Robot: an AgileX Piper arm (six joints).
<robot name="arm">
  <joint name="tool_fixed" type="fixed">
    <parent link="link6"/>
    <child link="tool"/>
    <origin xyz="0 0 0" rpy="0 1.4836 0"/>
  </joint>
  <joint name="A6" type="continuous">
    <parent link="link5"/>
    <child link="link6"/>
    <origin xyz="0.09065 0 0.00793" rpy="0 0 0"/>
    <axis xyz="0.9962 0 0.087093"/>
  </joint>
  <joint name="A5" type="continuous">
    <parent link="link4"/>
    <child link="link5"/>
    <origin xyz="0 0 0" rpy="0 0 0"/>
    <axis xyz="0 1 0"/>
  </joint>
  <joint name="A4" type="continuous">
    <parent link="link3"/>
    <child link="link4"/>
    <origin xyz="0.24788 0 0.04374" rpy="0 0 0"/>
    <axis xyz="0.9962 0 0.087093"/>
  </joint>
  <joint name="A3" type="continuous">
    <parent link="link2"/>
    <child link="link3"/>
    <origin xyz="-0.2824 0 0.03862" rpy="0 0 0"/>
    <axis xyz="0 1 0"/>
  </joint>
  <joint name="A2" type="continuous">
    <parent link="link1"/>
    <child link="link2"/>
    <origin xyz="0 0 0" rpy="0 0 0"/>
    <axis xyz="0 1 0"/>
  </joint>
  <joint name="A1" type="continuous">
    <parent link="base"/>
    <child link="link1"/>
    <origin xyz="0 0 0.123" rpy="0 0 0"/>
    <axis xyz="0 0 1"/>
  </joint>
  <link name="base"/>
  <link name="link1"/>
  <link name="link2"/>
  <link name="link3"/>
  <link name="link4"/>
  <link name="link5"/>
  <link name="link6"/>
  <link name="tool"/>
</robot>
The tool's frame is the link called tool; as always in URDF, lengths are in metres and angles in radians. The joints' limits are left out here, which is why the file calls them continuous.
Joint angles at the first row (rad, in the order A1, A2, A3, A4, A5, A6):
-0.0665 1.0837 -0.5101 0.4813 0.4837 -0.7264
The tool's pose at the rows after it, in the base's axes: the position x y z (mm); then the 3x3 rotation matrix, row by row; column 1 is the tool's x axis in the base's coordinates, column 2 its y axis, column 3 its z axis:
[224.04, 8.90, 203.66], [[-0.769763, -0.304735, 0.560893], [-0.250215, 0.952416, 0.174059], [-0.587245, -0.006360, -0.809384]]
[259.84, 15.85, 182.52], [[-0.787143, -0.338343, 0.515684], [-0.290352, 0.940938, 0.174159], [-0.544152, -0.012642, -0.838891]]
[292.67, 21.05, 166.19], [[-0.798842, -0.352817, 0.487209], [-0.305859, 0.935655, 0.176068], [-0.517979, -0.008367, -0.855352]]
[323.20, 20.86, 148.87], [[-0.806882, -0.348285, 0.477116], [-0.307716, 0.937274, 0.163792], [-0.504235, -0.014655, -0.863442]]
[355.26, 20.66, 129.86], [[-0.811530, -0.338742, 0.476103], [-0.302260, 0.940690, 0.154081], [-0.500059, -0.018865, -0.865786]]
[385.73, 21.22, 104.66], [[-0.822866, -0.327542, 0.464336], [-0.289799, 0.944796, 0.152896], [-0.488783, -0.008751, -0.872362]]
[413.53, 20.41, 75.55], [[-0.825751, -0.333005, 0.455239], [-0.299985, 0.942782, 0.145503], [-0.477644, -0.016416, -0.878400]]
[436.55, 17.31, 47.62], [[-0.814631, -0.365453, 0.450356], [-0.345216, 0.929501, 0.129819], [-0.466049, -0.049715, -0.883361]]
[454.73, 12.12, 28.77], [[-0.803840, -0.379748, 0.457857], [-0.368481, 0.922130, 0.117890], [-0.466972, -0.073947, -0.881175]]
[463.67, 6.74, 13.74], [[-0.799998, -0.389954, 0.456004], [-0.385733, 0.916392, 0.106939], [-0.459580, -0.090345, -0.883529]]
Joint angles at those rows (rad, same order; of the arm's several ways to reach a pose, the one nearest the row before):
-0.0401 1.2799 -0.5750 0.5247 0.4028 -0.7798
0.0000 1.4701 -0.6620 0.5412 0.3449 -0.8140
0.0203 1.6228 -0.7645 0.5494 0.3239 -0.8240
0.0213 1.7580 -0.8640 0.5502 0.2982 -0.8287
0.0213 1.8939 -0.9783 0.5548 0.2767 -0.8296
0.0213 2.0373 -1.1003 0.5665 0.2697 -0.8286
0.0193 2.1799 -1.2251 0.5586 0.2609 -0.8340
0.0139 2.3063 -1.3434 0.5145 0.2538 -0.8438
0.0034 2.3977 -1.4440 0.4840 0.2527 -0.8480
-0.0071 2.4584 -1.5028 0.4582 0.2517 -0.8504

